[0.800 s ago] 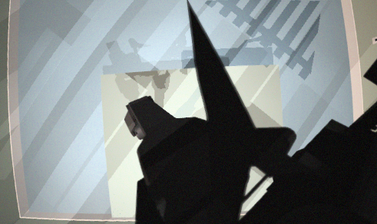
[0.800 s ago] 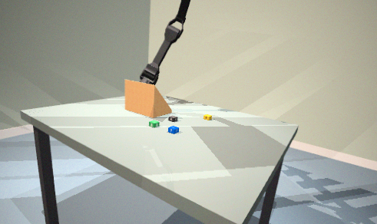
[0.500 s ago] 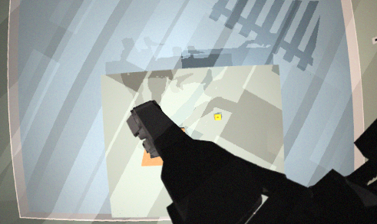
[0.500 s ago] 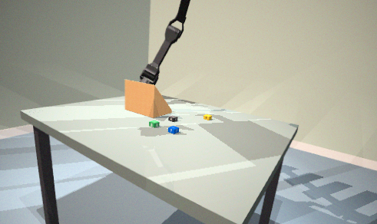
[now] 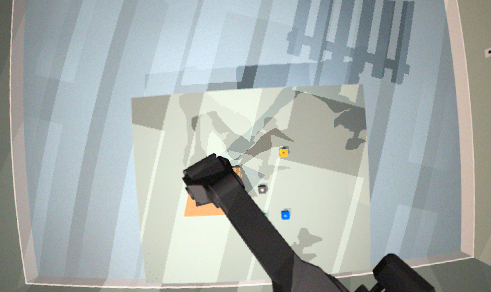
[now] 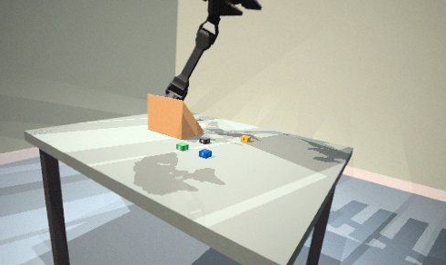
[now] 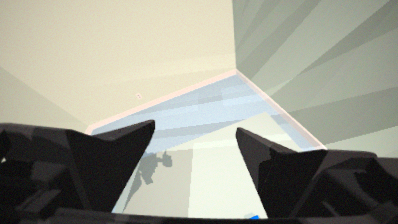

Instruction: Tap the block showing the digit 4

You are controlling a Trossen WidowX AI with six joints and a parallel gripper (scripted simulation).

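Right now my gripper tip is 19 cm past the dark grey block, 10 cm to the right of it and 47 cm above it. The rest, counted from my gripper tip: blue block 11 cm behind, 3 cm to the right, 47 cm below; then green block 21 cm behind, 2 cm to the right, 47 cm below; then yellow block 6 cm behind, 25 cm to the left, 47 cm below.
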